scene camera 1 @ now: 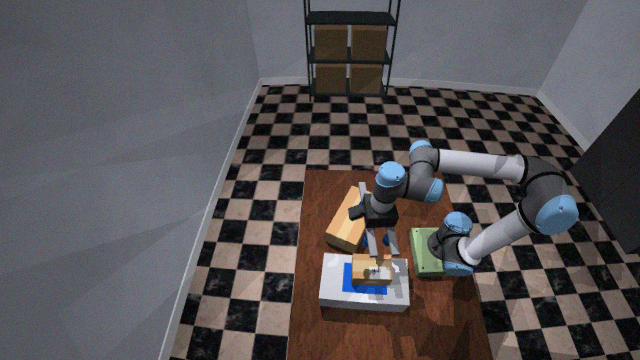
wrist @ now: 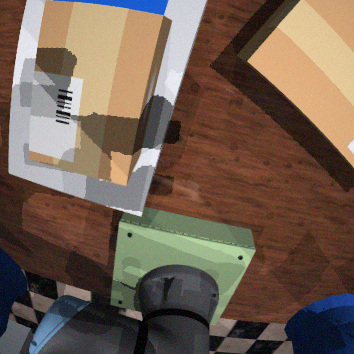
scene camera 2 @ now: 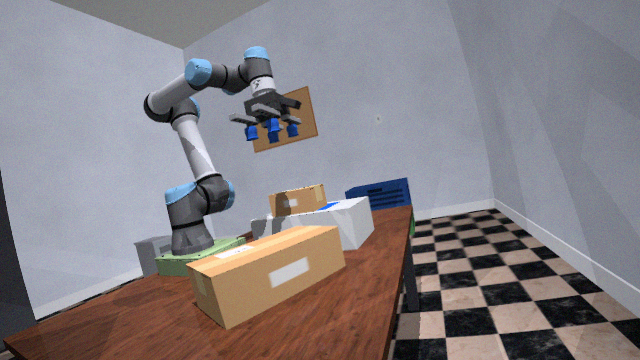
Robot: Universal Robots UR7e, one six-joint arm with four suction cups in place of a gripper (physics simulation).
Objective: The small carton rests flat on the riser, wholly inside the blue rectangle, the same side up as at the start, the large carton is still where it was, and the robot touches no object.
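The small carton rests flat on the white riser, its barcode label up. It covers part of the blue rectangle and reaches past it on the robot base's side. Blue shows on its left and near sides in scene camera 1. The large carton lies flat and angled on the table, apart from the riser. My gripper is open, suction cups empty, high above the table and clear of both cartons.
The arm's green base plate stands beside the riser on the wooden table. A blue crate is behind the riser in scene camera 2. A shelf rack stands at the far wall.
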